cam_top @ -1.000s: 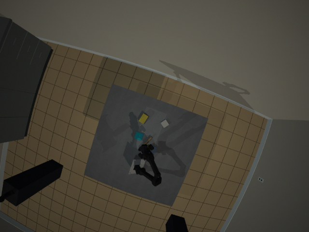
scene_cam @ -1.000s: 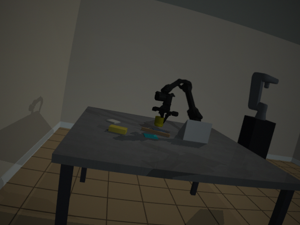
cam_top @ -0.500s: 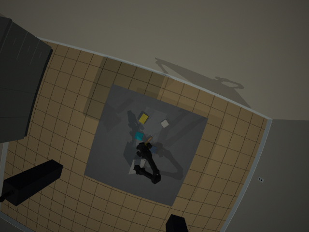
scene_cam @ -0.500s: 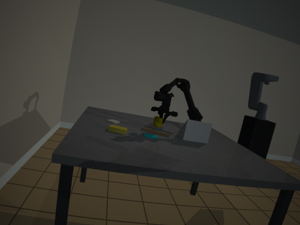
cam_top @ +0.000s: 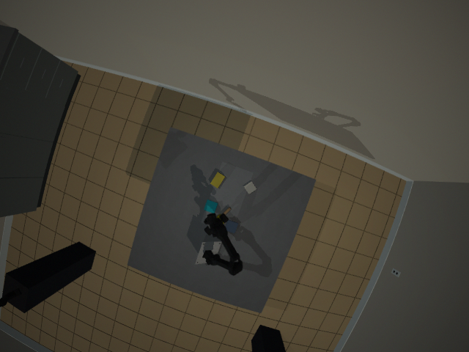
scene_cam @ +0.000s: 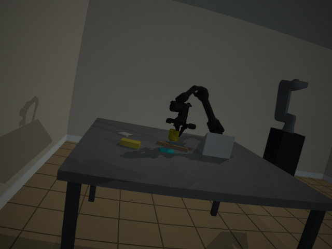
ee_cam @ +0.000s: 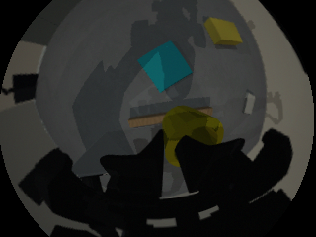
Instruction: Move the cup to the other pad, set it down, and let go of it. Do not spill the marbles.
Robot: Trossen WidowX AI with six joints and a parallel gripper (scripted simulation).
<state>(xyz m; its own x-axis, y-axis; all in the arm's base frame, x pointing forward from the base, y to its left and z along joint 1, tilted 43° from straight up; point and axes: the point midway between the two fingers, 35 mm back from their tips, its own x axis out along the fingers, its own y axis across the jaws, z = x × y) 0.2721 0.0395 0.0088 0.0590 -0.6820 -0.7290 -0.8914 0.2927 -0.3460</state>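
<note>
Now: gripper tip 10 cm to the right of the teal pad, 9 cm above it and 7 cm short of it. Round my gripper tip: yellow cup (2 cm to the right, 2 cm ahead); brown wooden bar (8 cm below, 2 cm ahead, 1 cm to the right).
</note>
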